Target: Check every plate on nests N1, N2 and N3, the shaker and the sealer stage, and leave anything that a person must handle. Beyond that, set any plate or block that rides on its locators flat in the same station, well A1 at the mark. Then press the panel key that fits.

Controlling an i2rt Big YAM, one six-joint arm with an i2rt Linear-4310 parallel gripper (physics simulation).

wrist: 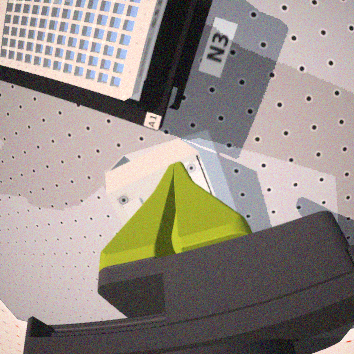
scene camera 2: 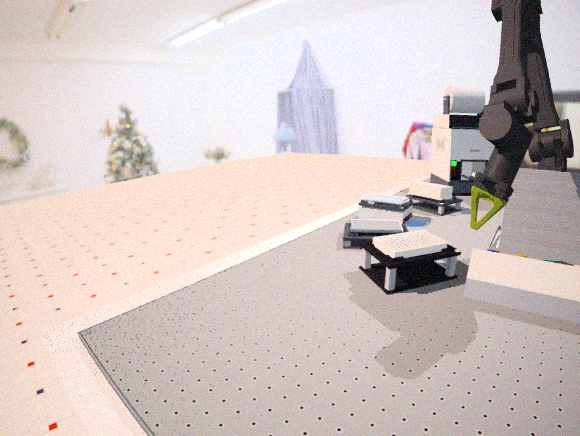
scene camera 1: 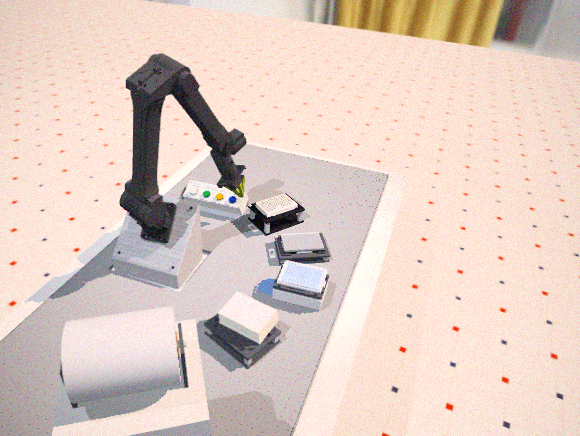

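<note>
My gripper (scene camera 1: 242, 194) (scene camera 2: 475, 228) (wrist: 178, 171) is shut and empty, its green tips over the blue-button end of the key panel (scene camera 1: 215, 203) (scene camera 2: 525, 280) (wrist: 150, 156); in the wrist view the tips hide the blue button (scene camera 1: 232, 199). A white well plate (scene camera 1: 277, 205) (scene camera 2: 410, 243) (wrist: 75, 37) sits on raised black nest N3. A grey-white plate (scene camera 1: 302, 242) (scene camera 2: 377, 226) sits on the low dark station beside it. A bluish plate (scene camera 1: 303, 276) (scene camera 2: 386, 199) sits on a white-bodied station. A cream block (scene camera 1: 248, 312) (scene camera 2: 430, 190) rests on a dark nest; its edges look out of line with the nest's.
The sealer with its big white roll (scene camera 1: 120, 352) (scene camera 2: 466, 100) stands at the far end from the panel. A green light (scene camera 2: 454, 163) shows on it. The arm's grey pedestal (scene camera 1: 157, 250) stands beside the panel. Nest N3 is close to the panel's blue end.
</note>
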